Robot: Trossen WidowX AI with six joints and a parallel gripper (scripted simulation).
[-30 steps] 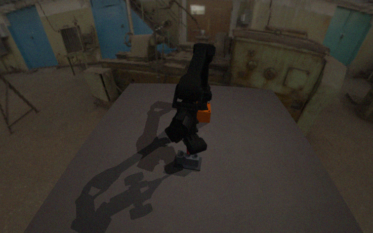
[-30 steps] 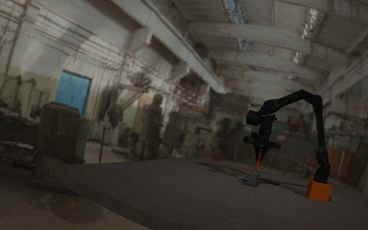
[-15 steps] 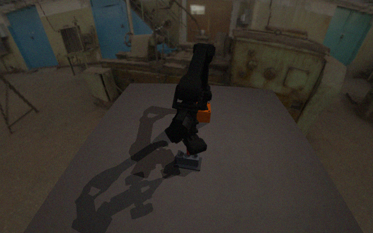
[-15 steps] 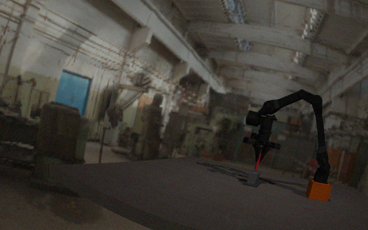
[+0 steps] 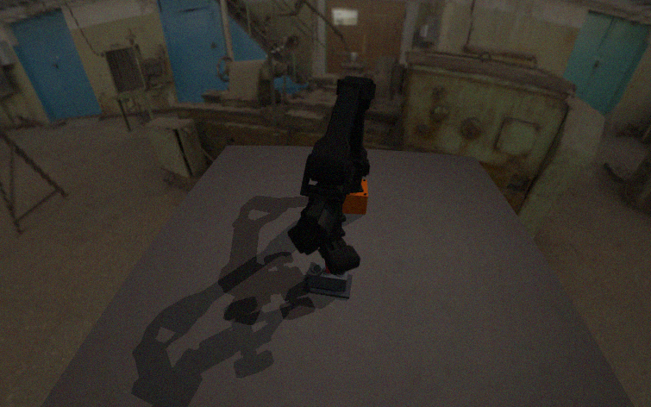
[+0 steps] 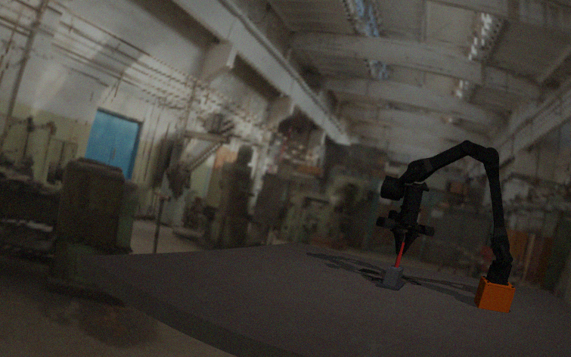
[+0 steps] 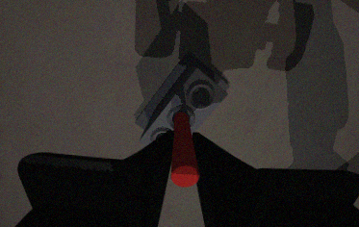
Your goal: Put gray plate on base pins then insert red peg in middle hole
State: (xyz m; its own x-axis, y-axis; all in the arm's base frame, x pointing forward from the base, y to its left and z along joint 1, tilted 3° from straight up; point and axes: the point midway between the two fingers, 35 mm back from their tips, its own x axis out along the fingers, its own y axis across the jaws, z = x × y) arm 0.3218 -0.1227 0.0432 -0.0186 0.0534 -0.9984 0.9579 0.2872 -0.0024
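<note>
My gripper tip is right at the red peg. From my gripper tip the other things lie so: flat base 90 mm below; then gray plate 50 mm below.
</note>
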